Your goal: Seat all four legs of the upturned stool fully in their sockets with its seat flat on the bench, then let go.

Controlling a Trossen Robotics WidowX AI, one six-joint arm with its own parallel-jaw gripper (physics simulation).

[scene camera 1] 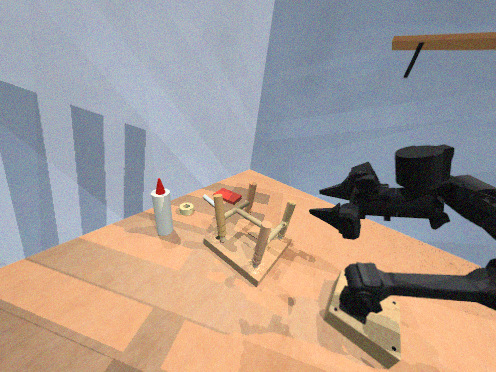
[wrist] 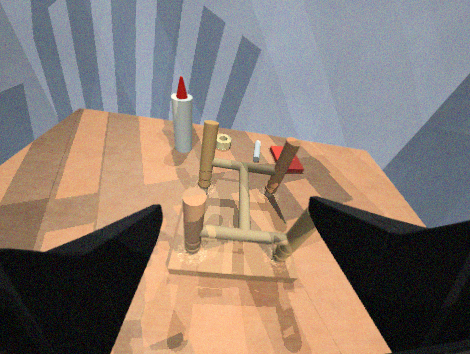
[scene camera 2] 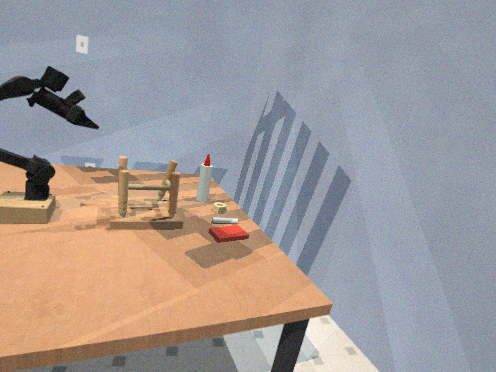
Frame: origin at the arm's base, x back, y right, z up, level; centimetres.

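Seen in the pictures: gripper, fingertip midpoint: (scene camera 1: 314, 201) (wrist: 236, 207) (scene camera 2: 98, 128); arm's base, link origin: (scene camera 1: 353, 305) (scene camera 2: 36, 197).
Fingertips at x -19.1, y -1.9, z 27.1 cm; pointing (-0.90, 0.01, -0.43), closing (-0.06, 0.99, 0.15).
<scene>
Pixels of each thing's top centre, then the offset from my fingertips to it. "spot": a spot on its surface instead.
- far right leg, surface spot: (wrist: 283, 167) spot: dx -25.6, dy +14.2, dz -17.5 cm
- far left leg, top centre: (wrist: 209, 125) (scene camera 1: 222, 197) dx -27.7, dy -3.6, dz -10.6 cm
- white bottle with a red tip, top centre: (wrist: 181, 76) (scene camera 1: 158, 178) (scene camera 2: 208, 154) dx -48.6, dy -13.5, dz -8.5 cm
- pale ring, top centre: (wrist: 223, 138) (scene camera 2: 220, 204) (scene camera 1: 186, 206) dx -53.2, dy +0.4, dz -29.5 cm
- white stick, top centre: (wrist: 257, 148) (scene camera 2: 225, 218) dx -50.9, dy +13.6, dz -30.3 cm
- red block, top centre: (wrist: 286, 156) (scene camera 2: 229, 231) (scene camera 1: 227, 194) dx -48.4, dy +24.8, dz -30.9 cm
The upturned stool's square seat (scene camera 1: 230, 263) (scene camera 2: 145, 225) (wrist: 230, 274) lies on the bench. Four legs point up, joined by an H of stretchers (scene camera 1: 250, 217) (scene camera 2: 149, 187) (wrist: 244, 200). In the wrist view the near right leg (wrist: 299, 232) leans outward, its top behind a finger; the far right leg (wrist: 283, 167) also tilts right. The far left leg (wrist: 207, 155) and near left leg (wrist: 193, 225) look closer to upright. Exact socket depth cannot be told. My gripper (scene camera 1: 315, 201) (scene camera 2: 98, 127) (wrist: 236, 207) is open and empty, above and to the robot's side of the stool.
A white bottle with a red tip (scene camera 1: 162, 212) (scene camera 2: 204, 182) (wrist: 182, 122) stands beyond the stool. A pale ring (scene camera 2: 215, 209), a white stick (scene camera 2: 225, 220) (wrist: 257, 151) and a red block (scene camera 1: 228, 195) (scene camera 2: 229, 233) lie near the bench's far edge. The arm's wooden base (scene camera 1: 370, 335) (scene camera 2: 25, 215) is on the bench.
</scene>
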